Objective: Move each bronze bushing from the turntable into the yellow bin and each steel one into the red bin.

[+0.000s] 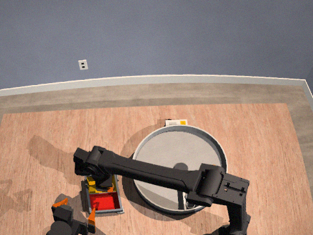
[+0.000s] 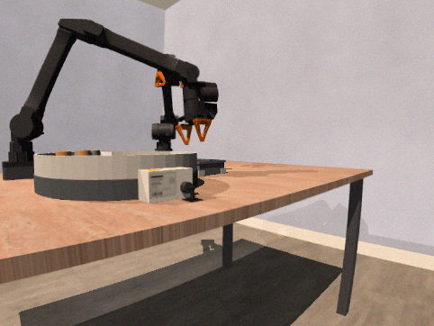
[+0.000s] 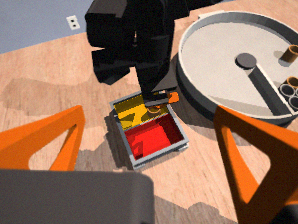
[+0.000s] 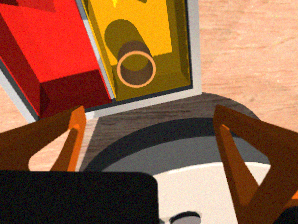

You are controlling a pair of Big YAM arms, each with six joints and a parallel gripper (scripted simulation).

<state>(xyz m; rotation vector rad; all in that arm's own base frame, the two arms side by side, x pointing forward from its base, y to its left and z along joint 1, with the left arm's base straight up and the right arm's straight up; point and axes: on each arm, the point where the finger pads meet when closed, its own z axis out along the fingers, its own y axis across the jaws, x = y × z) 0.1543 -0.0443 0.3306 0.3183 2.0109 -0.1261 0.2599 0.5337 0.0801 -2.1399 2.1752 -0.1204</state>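
Observation:
The yellow bin lies 1 cm ahead of my right hand, 4 cm to the left of it and 11 cm below it. From my right hand the other things lie so: red bin: 8 cm behind, 4 cm to the left, 11 cm below; then turntable: 3 cm ahead, 31 cm to the right, 7 cm below.

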